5 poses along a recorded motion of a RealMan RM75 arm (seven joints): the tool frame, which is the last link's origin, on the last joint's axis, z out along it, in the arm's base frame.
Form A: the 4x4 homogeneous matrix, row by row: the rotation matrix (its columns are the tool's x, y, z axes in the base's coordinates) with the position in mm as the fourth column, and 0 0 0 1 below. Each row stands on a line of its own.
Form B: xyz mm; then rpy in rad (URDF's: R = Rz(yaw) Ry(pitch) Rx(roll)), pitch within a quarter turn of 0, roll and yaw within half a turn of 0. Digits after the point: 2 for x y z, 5 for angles. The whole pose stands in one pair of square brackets.
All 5 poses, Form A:
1:
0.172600, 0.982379, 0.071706, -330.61
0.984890, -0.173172, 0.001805, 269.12
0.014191, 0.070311, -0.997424, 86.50
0, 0, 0, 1
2:
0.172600, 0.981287, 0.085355, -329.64
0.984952, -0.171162, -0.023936, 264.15
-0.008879, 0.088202, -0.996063, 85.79
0, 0, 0, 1
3:
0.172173, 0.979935, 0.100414, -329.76
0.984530, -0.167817, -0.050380, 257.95
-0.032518, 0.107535, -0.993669, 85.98
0, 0, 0, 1
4:
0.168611, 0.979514, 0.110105, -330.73
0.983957, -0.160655, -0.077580, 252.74
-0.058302, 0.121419, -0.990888, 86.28
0, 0, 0, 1
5:
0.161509, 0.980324, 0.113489, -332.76
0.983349, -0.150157, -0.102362, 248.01
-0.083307, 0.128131, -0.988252, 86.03
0, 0, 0, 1
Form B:
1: [-330.61, 269.12, 86.50, 3.07122, -0.01419, 1.39731]
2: [-329.64, 264.15, 85.79, 3.05327, 0.00888, 1.39732]
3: [-329.76, 257.95, 85.98, 3.03379, 0.03252, 1.39767]
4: [-330.73, 252.74, 86.28, 3.01966, 0.05833, 1.40108]
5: [-332.76, 248.01, 86.03, 3.01266, 0.08340, 1.40801]
